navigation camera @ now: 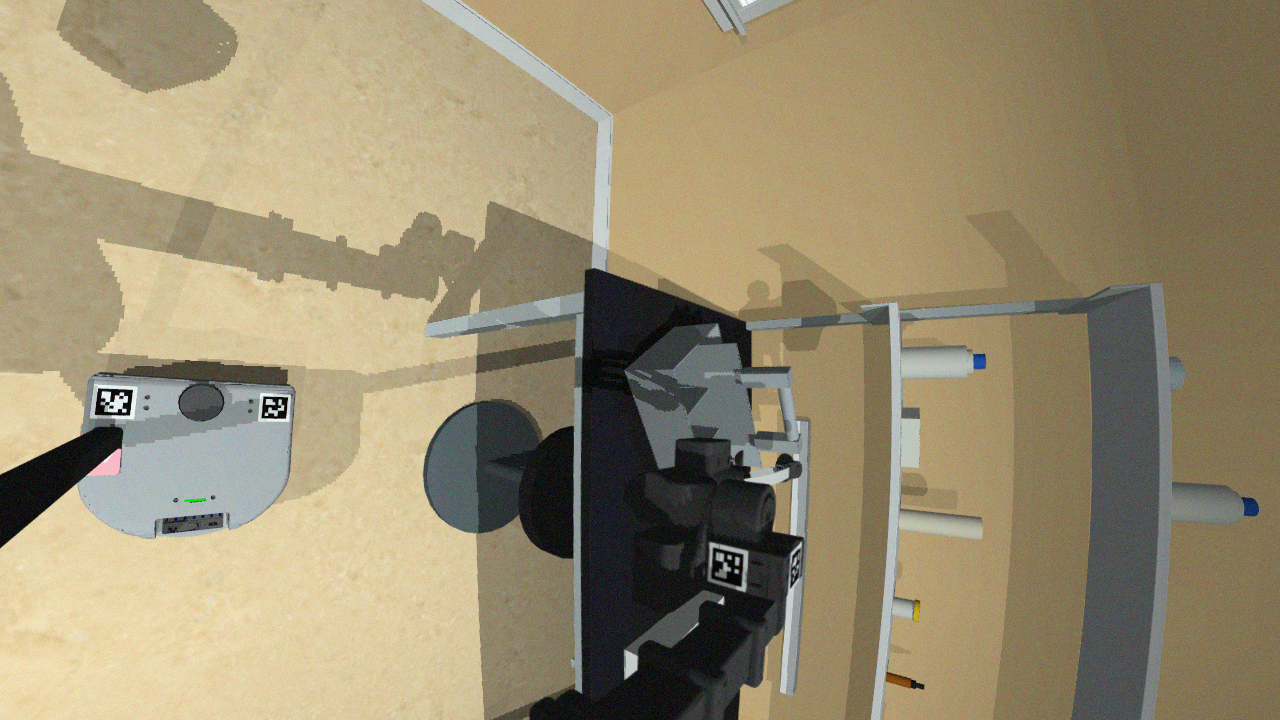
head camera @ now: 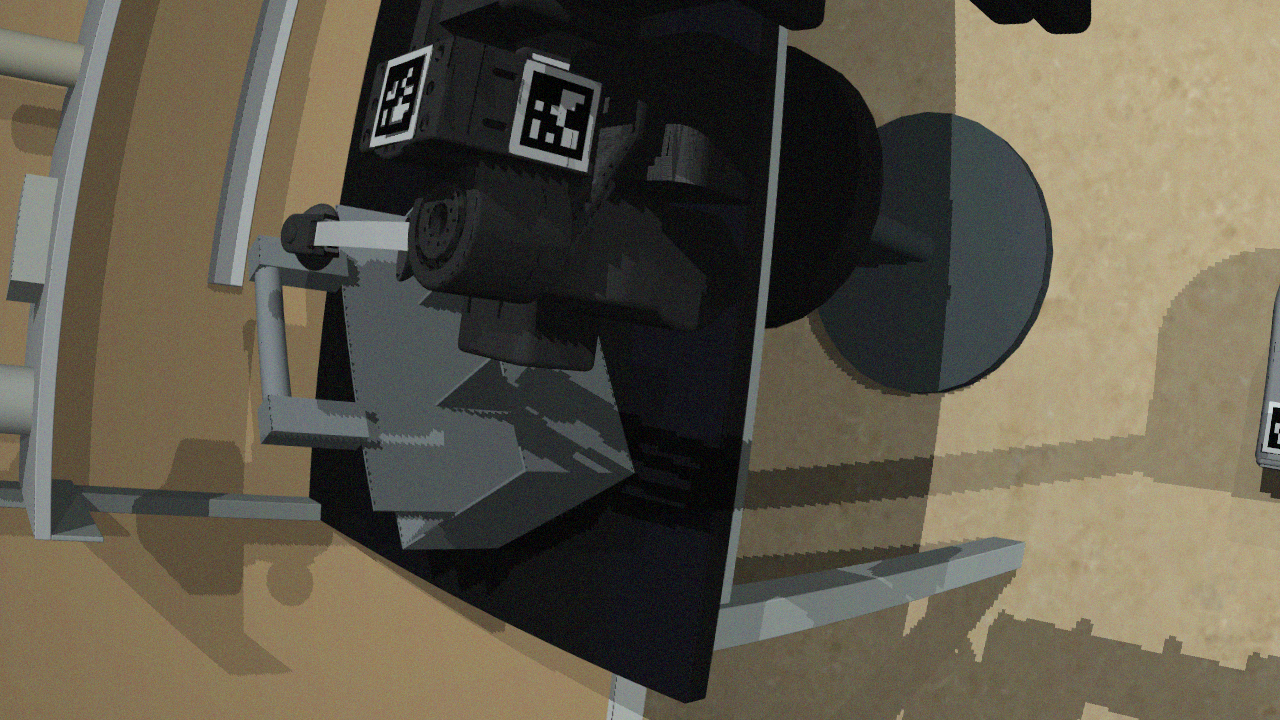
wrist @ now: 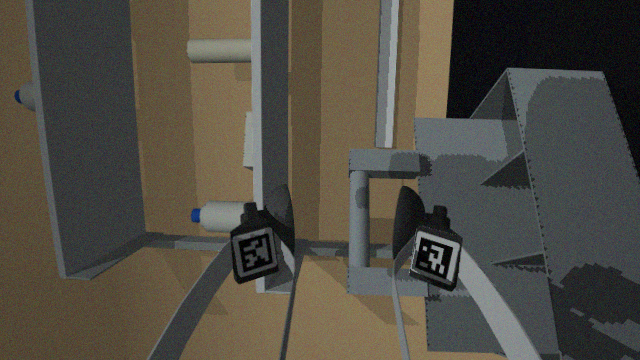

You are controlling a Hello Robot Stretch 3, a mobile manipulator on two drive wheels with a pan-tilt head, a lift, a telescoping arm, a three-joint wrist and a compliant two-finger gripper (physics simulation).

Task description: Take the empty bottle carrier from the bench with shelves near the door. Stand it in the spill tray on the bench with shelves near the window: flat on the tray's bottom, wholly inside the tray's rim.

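Places are measured from the robot's base along level axes (x ahead, y left, z up), in centimetres.
Where they show: gripper, fingertip midpoint: [navigation camera: 767,464] [head camera: 349,242] [wrist: 343,210]; robot's base at its link origin: [navigation camera: 202,400].
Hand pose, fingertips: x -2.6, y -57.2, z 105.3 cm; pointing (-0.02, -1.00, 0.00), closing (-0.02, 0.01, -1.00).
Note:
Things, the pixels of their top centre, and the offset from my fingertips. "spot": a spot on its surface instead. Level surfaces: height alone.
- grey bottle carrier at its top centre: [head camera: 257,334] [wrist: 348,218] [navigation camera: 795,412] dy -19.2, dx +7.5, dz -1.1 cm
- black bench top at its surface level: dz -29.1 cm
- carrier's loop handle at a spot on its surface: [head camera: 273,344] [wrist: 356,227] [navigation camera: 787,409] spot: dy -17.4, dx +8.0, dz -2.1 cm
- second shelf board at its surface level: dz +60.5 cm
- short rail at a spot on its surface: [head camera: 255,143] [wrist: 389,73] spot: dy -67.0, dx -15.3, dz -12.4 cm
- stool at a spot on its surface: [head camera: 993,241] spot: dy -8.1, dx -18.8, dz -102.3 cm
The grey bottle carrier [head camera: 420,474] [navigation camera: 684,385] [wrist: 480,225] stands on the black bench top [head camera: 680,555] [navigation camera: 610,510] [wrist: 560,35]. The views are turned sideways, and the carrier's loop handle [head camera: 273,344] [navigation camera: 787,410] [wrist: 359,220] points toward the shelves. My gripper [head camera: 310,235] [navigation camera: 789,467] [wrist: 343,210] is partly open at the handle. In the wrist view the handle's bar appears between the fingertips, nearer the right one, with gaps on both sides. My wrist hides part of the carrier in the head view. The spill tray does not show.
A shelf board [head camera: 62,268] [navigation camera: 886,501] [wrist: 272,125] with white bottles runs beyond the handle, and a second shelf board [navigation camera: 1123,447] [wrist: 85,125] lies farther up. A short rail [head camera: 255,143] [navigation camera: 794,573] [wrist: 387,75] ends near the handle. A stool [head camera: 993,241] [navigation camera: 456,465] stands before the bench.

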